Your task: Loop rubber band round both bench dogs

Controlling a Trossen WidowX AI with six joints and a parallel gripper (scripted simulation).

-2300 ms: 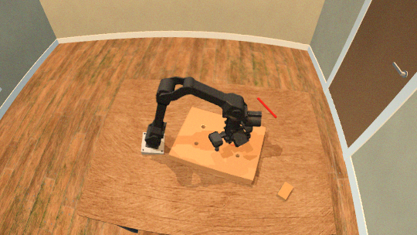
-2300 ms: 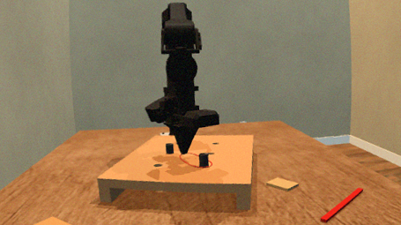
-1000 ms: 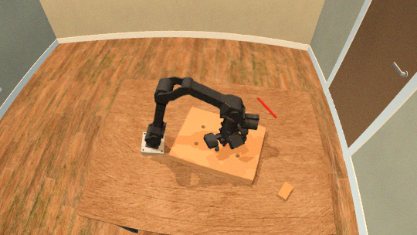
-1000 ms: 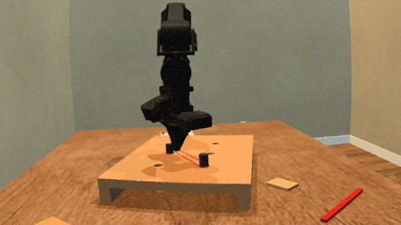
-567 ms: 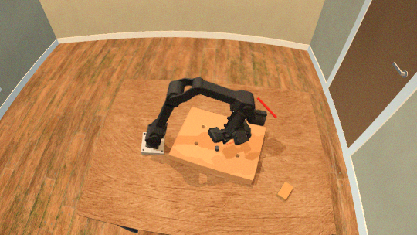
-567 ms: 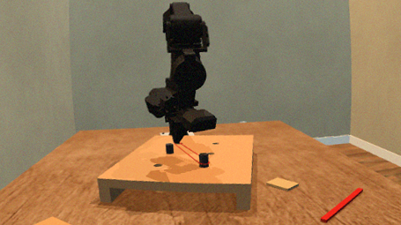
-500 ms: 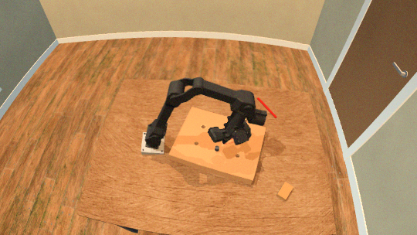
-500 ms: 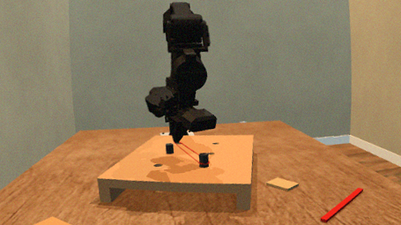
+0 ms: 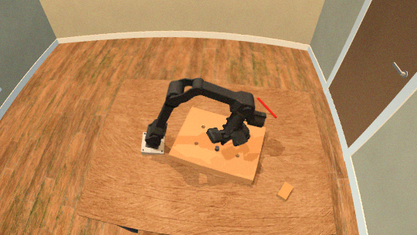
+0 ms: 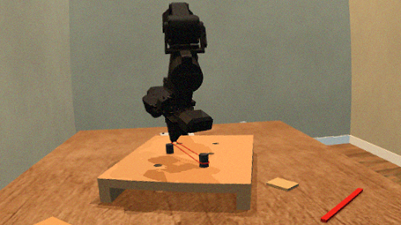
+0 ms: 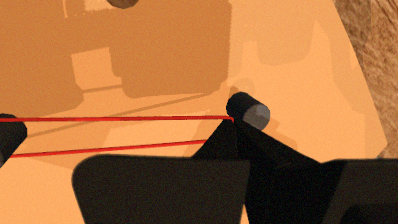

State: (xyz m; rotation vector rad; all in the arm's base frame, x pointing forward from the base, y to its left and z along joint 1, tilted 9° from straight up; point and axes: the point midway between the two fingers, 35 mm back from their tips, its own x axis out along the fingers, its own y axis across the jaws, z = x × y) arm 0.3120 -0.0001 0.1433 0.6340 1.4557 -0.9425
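My gripper is now 8 cm above the light wooden board, 3 cm to the right of it and 2 cm past it. From my hand the other things lie so: thin tan tile (22 cm to the left, 11 cm below, 10 cm ahead); then red stick (30 cm to the left, 22 cm ahead, 11 cm below); then tan block (30 cm ahead, 18 cm to the right, 10 cm below).
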